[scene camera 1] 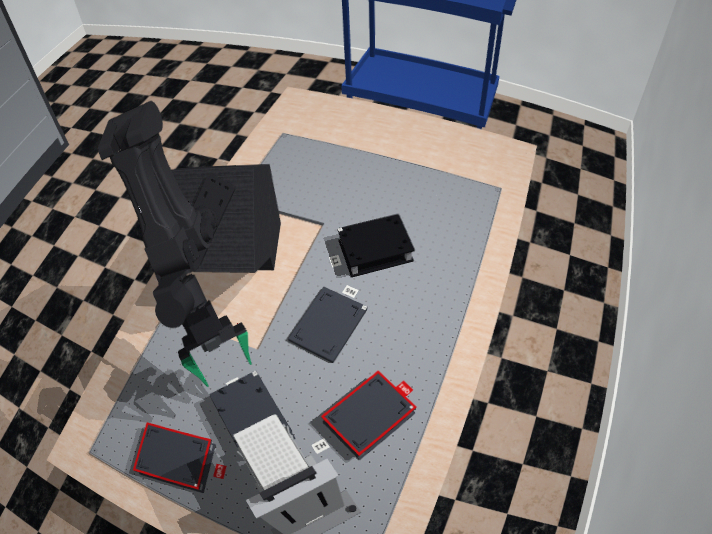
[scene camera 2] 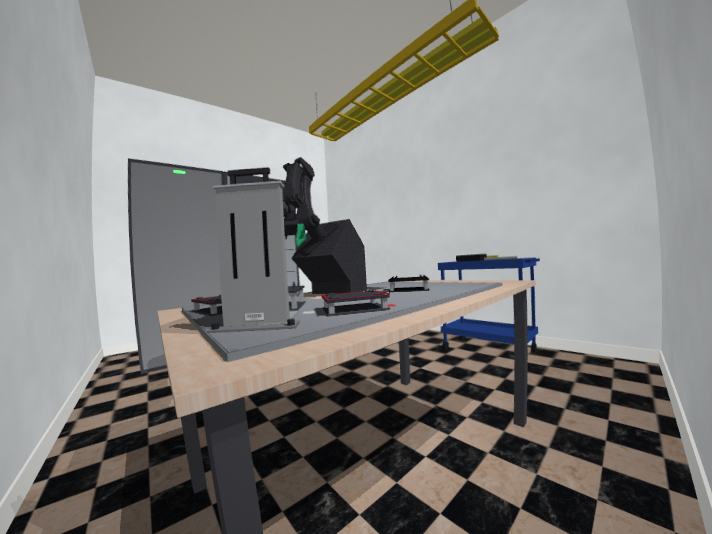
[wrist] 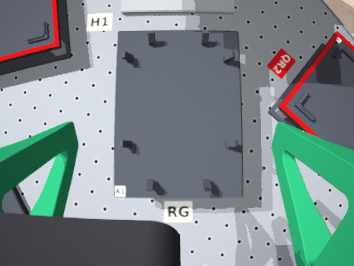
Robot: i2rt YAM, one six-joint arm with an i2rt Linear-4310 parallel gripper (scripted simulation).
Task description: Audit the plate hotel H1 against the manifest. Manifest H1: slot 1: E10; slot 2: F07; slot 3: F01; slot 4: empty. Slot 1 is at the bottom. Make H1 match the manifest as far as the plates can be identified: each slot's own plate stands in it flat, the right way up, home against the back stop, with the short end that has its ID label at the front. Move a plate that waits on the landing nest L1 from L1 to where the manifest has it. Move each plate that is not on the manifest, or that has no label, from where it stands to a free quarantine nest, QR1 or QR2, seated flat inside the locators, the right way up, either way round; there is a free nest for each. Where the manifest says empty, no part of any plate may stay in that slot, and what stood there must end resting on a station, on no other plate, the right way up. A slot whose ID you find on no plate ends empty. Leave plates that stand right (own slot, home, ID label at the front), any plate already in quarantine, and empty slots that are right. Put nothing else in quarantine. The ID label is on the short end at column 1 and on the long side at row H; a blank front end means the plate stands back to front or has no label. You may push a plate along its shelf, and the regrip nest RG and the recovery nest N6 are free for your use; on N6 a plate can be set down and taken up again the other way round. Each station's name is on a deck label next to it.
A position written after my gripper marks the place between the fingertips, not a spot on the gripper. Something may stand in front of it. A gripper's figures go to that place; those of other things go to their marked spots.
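A white well plate (scene camera 1: pixel 270 452) is 92 cm from the lens; my gripper (scene camera 1: pixel 228 374) is 108 cm from the lens. The white well plate is nearer to the lens than my gripper.
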